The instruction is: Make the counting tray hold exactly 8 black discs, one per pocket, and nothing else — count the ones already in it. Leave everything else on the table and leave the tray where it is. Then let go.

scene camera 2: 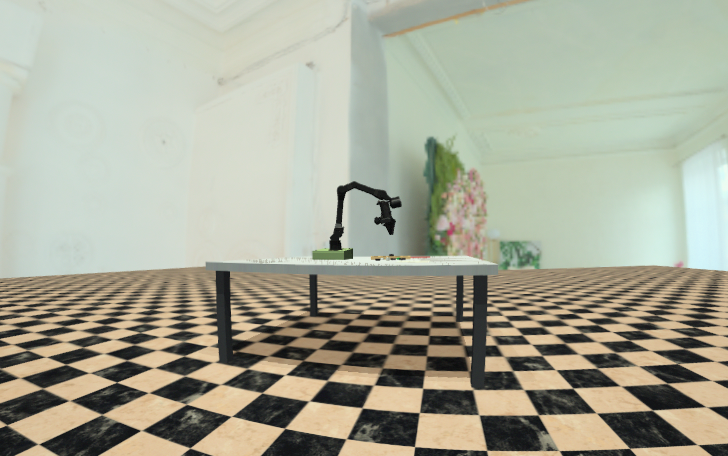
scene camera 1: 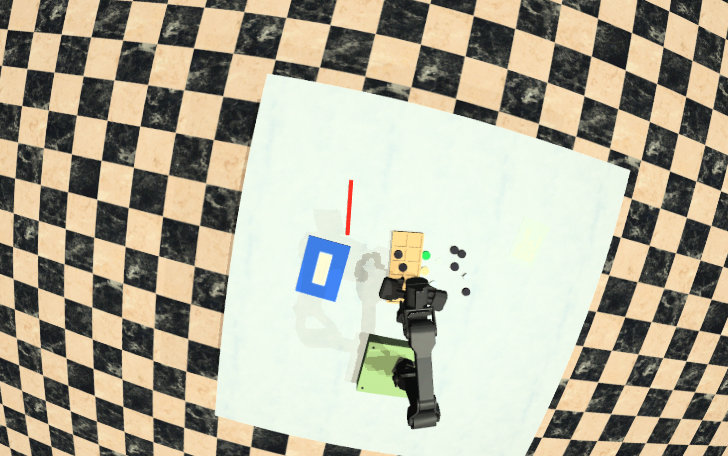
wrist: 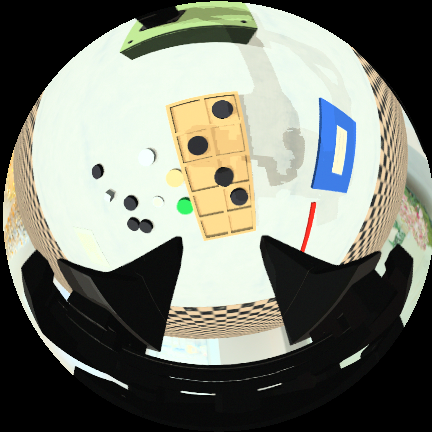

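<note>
The tan counting tray (scene camera 1: 414, 240) (scene camera 2: 380, 257) (wrist: 214, 227) has two columns of pockets. In the wrist view, black discs lie in the right column's top pocket (wrist: 222, 109), the left column's second pocket (wrist: 198, 145), and the right column's third (wrist: 223, 176) and fourth (wrist: 239, 196) pockets. The third-row disc sits near its pocket's lower left walls. Several loose black discs (scene camera 1: 454, 266) (wrist: 130, 202) lie beside the tray; two of them (wrist: 133, 223) (wrist: 146, 226) are close together. My gripper (scene camera 1: 416, 292) (scene camera 2: 390, 233) (wrist: 221, 241) is open and empty, high above the tray, hiding its near end in the overhead view.
A green disc (scene camera 1: 426, 255) (wrist: 185, 205) and a yellow disc (scene camera 1: 424, 270) (wrist: 174, 178) lie close beside the tray. White discs (wrist: 147, 157) (wrist: 158, 201) and a small grey piece (wrist: 110, 195) lie further out. A blue frame (scene camera 1: 305, 268) (wrist: 324, 150) and a red bar (scene camera 1: 349, 207) (wrist: 310, 220) lie opposite.
</note>
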